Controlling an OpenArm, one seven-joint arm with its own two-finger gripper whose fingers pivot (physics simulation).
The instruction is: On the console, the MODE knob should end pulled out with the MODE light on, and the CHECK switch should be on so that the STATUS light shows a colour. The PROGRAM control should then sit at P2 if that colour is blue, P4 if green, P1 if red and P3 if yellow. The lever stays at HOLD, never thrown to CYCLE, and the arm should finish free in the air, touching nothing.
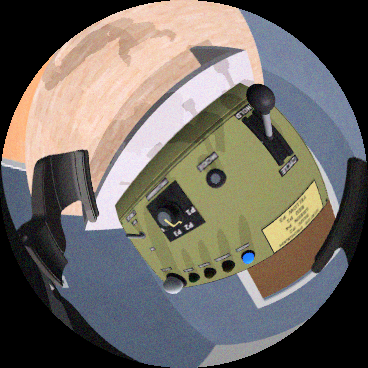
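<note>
The olive console (235,200) lies below my open, empty gripper (204,245), whose fingers stand wide at left and right, apart from it. The MODE knob (216,178) is a dark round knob with a grey centre; how far out it stands is hard to tell. The PROGRAM control (165,216) has a yellow mark ending beside P2. The small CHECK switch (136,235) sits at the left edge; its small lettering is blurred. A blue light (248,257) glows at the row's right end; three lamps beside it look dark. The black-balled lever (261,99) leans toward HOLD.
A yellow label card (294,216) is on the console's right part. A silver round knob (173,283) stands at its lower left corner. A pale wall (165,127) with a dark top edge runs along the console's upper side, with a light wooden surface (150,65) beyond.
</note>
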